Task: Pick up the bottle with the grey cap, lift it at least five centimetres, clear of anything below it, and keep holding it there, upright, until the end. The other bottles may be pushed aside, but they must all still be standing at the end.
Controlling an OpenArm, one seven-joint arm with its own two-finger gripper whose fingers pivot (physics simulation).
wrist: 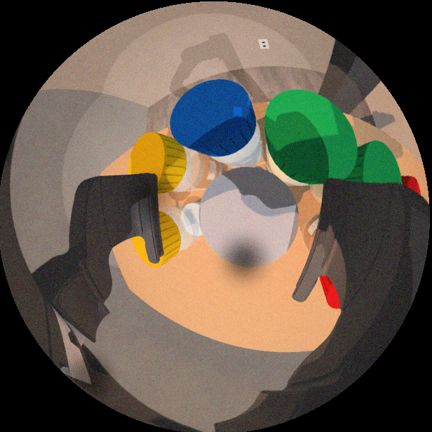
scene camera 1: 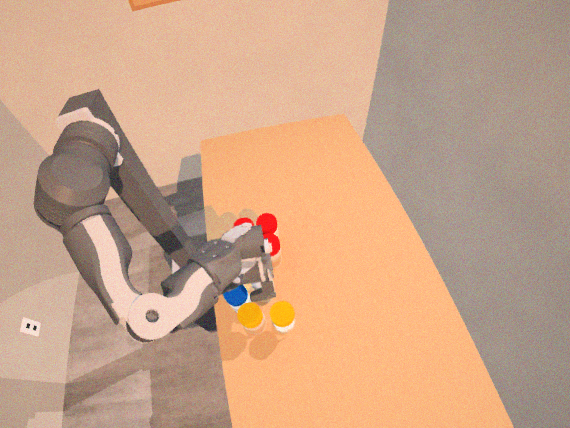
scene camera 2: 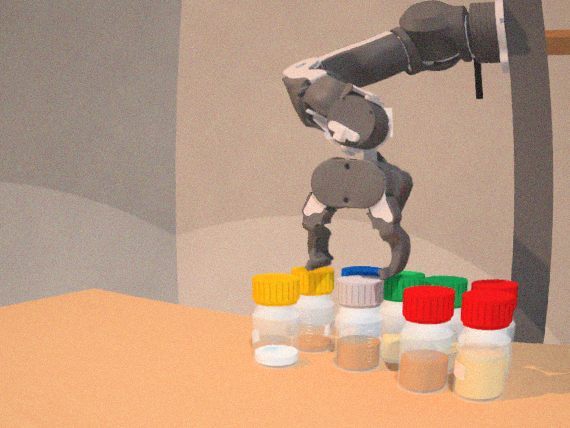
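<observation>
The bottle with the grey cap (scene camera 2: 359, 292) (wrist: 248, 217) stands upright on the table, with brown contents low in its clear body. It is hidden under the gripper in scene camera 1. My gripper (scene camera 1: 267, 272) (scene camera 2: 354, 271) (wrist: 225, 229) is partly open and empty, pointing down. Its fingertips are at about the height of the grey cap's top, one towards each side of it. In the wrist view the cap lies between the two fingers, with space on both sides. Neither finger visibly grips it.
Yellow-capped bottles (scene camera 1: 282, 314) (scene camera 2: 276, 290) (wrist: 159, 162), a blue-capped bottle (scene camera 1: 235, 295) (scene camera 2: 361, 271) (wrist: 215, 117), green-capped bottles (scene camera 2: 406, 286) (wrist: 310, 137) and several red-capped bottles (scene camera 1: 266, 223) (scene camera 2: 428, 305) stand upright close around. The table (scene camera 1: 350, 250) (scene camera 2: 125, 360) carries them.
</observation>
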